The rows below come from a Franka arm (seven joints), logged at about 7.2 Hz.
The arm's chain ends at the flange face. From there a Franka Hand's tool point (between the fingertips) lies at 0.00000 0.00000 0.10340 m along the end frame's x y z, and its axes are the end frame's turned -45 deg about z.
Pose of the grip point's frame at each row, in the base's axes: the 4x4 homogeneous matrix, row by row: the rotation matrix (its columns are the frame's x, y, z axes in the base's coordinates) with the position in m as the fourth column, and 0 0 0 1 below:
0.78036 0.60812 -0.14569 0.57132; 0.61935 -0.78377 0.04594 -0.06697; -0.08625 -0.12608 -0.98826 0.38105; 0 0 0 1
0.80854 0.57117 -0.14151 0.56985; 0.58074 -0.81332 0.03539 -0.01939; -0.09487 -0.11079 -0.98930 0.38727; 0 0 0 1
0.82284 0.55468 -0.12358 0.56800; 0.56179 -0.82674 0.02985 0.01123; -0.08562 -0.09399 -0.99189 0.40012; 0 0 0 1
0.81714 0.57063 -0.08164 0.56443; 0.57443 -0.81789 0.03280 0.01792; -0.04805 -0.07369 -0.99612 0.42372; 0 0 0 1
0.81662 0.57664 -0.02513 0.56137; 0.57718 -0.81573 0.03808 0.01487; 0.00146 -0.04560 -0.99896 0.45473; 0 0 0 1
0.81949 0.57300 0.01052 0.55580; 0.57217 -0.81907 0.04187 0.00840; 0.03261 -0.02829 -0.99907 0.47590; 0 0 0 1
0.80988 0.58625 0.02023 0.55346; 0.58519 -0.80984 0.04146 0.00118; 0.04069 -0.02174 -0.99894 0.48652; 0 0 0 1
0.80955 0.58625 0.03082 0.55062; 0.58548 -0.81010 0.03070 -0.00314; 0.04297 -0.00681 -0.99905 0.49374; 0 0 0 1
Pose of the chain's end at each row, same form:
0.98180 -0.12179 -0.14569 0.58638; -0.11626 -0.99216 0.04594 -0.07172; -0.15014 -0.02816 -0.98826 0.48324; 0 0 0 1
0.97560 -0.16785 -0.14151 0.58448; -0.16446 -0.98575 0.03539 -0.02305; -0.14542 -0.01126 -0.98930 0.48956; 0 0 0 1
0.97405 -0.18962 -0.12358 0.58078; -0.18735 -0.98184 0.02985 0.00814; -0.12700 -0.00592 -0.99189 0.50268; 0 0 0 1
0.98130 -0.17431 -0.08164 0.57287; -0.17215 -0.98452 0.03280 0.01453; -0.08608 -0.01813 -0.99612 0.52672; 0 0 0 1
0.98518 -0.16969 -0.02513 0.56397; -0.16868 -0.98494 0.03808 0.01093; -0.03121 -0.03328 -0.99896 0.55802; 0 0 0 1
0.98464 -0.17429 0.01052 0.55471; -0.17458 -0.98376 0.04187 0.00407; 0.00305 -0.04306 -0.99907 0.57920; 0 0 0 1
0.98721 -0.15813 0.02023 0.55137; -0.15885 -0.98644 0.04146 -0.00311; 0.01340 -0.04414 -0.99894 0.58981; 0 0 0 1
0.98698 -0.15790 0.03082 0.54743; -0.15883 -0.98682 0.03070 -0.00631; 0.02557 -0.03520 -0.99905 0.59704; 0 0 0 1

